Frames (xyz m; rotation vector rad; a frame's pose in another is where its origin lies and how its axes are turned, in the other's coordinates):
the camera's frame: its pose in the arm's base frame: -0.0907 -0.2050 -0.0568 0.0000 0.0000 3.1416
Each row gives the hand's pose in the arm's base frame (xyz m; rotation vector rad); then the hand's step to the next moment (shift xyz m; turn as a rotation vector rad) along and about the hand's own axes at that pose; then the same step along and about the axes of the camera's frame.
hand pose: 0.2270 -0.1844 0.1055 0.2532 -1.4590 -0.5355
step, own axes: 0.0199 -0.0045 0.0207 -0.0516 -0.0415 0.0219
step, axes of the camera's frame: 0.0207 0.0104 0.0175 0.0305 0.0069 -0.0623
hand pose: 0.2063 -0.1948 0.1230 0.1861 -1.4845 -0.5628
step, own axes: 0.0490 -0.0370 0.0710 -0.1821 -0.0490 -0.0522
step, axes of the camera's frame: 0.0785 0.0389 0.0338 -0.0414 -0.0308 -0.1888
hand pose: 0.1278 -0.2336 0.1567 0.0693 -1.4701 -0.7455
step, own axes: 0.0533 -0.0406 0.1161 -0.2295 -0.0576 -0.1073
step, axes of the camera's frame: 0.1263 0.0122 0.0433 -0.0916 -0.0257 -0.2418
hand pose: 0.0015 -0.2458 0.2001 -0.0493 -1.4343 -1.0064
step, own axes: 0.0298 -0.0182 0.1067 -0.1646 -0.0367 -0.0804
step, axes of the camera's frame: 0.1000 -0.0350 0.0372 -0.0711 -0.0193 -0.1717
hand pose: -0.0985 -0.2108 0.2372 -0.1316 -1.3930 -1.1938
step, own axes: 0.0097 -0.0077 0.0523 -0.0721 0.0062 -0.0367
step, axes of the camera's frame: 0.0430 -0.0272 0.0174 -0.0476 -0.0177 -0.0633
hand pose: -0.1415 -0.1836 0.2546 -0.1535 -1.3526 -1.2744
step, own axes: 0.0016 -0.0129 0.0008 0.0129 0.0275 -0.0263
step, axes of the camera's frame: 0.0104 0.0054 -0.0058 -0.0328 0.0156 0.0171
